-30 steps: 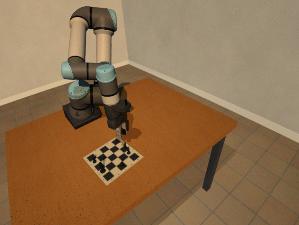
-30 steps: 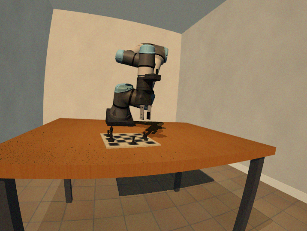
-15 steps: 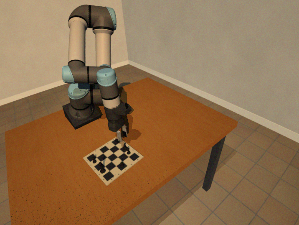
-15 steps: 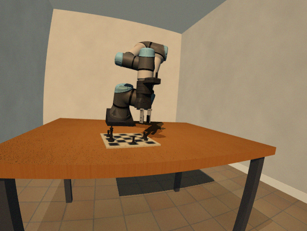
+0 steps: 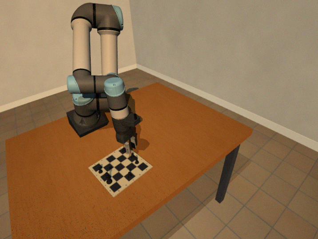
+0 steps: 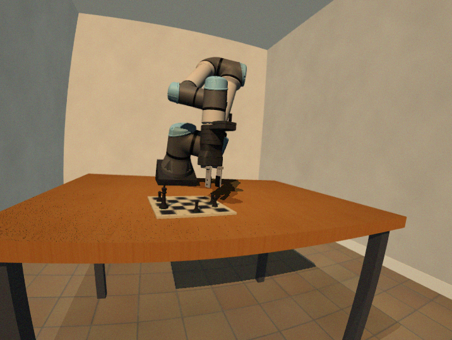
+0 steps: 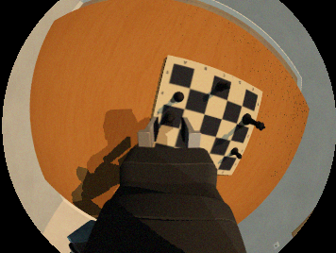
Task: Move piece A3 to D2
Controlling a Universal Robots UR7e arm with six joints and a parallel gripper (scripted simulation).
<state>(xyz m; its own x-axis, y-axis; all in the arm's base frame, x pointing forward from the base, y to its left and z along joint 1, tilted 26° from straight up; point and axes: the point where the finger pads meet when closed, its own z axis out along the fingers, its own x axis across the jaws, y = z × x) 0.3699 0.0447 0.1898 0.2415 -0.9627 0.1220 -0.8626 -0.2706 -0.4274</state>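
The chessboard lies 8 cm to the right of my hand and 7 cm below it. From my hand the other things lie so: tall chess piece: 16 cm to the right, 4 cm below, 4 cm ahead.
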